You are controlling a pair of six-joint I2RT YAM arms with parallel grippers.
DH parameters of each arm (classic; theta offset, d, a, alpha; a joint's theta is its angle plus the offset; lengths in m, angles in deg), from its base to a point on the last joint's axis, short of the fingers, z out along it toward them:
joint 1: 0 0.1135 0.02 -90
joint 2: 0 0 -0.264 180
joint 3: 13.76 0 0.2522 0
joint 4: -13.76 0 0.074 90
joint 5: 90 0 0 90
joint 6: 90 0.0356 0 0
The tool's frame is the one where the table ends.
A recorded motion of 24 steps. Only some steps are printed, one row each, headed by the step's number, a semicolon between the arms.
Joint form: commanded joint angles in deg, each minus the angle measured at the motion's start. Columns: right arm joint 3, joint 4, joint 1, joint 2, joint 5, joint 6; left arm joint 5, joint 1, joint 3, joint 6, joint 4, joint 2.
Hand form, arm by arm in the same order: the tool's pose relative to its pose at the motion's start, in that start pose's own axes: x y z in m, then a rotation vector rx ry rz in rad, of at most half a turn. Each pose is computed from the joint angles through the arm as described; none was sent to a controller.
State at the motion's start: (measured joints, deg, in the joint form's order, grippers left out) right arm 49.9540 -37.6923 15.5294 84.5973 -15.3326 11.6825; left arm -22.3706 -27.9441 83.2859 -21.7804 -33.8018 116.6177
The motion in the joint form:
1: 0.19 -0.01 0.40 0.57 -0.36 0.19; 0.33 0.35 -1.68 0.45 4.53 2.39
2: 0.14 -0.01 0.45 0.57 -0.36 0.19; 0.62 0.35 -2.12 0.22 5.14 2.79
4: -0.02 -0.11 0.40 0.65 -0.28 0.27; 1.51 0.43 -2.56 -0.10 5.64 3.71
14: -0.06 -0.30 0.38 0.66 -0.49 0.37; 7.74 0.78 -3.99 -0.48 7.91 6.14
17: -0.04 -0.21 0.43 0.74 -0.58 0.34; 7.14 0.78 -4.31 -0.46 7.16 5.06
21: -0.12 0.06 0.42 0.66 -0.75 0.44; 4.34 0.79 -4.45 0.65 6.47 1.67
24: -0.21 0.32 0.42 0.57 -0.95 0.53; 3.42 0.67 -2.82 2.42 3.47 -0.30
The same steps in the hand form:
1: -0.0004 0.0016 0.0023 -0.0065 0.0099 -0.0013; 0.0066 -0.0037 0.0206 0.0051 -0.0037 -0.0004
2: -0.0001 0.0018 0.0025 -0.0065 0.0110 -0.0018; 0.0091 -0.0046 0.0243 0.0084 0.0016 -0.0029
4: 0.0007 0.0011 0.0033 -0.0038 0.0160 0.0019; 0.0134 -0.0059 0.0313 0.0170 0.0206 -0.0041
14: 0.0012 0.0009 0.0034 -0.0064 0.0206 0.0051; 0.0258 -0.0106 0.0503 0.1052 0.0866 -0.0081
17: 0.0010 0.0012 0.0038 -0.0083 0.0207 0.0037; 0.0250 -0.0081 0.0447 0.0956 0.0825 -0.0076
21: 0.0009 0.0013 0.0037 -0.0121 0.0168 0.0043; 0.0154 -0.0012 0.0249 0.0660 0.0245 -0.0027
24: 0.0009 0.0015 0.0036 -0.0164 0.0133 0.0047; 0.0065 0.0023 0.0082 0.0557 0.0084 0.0263

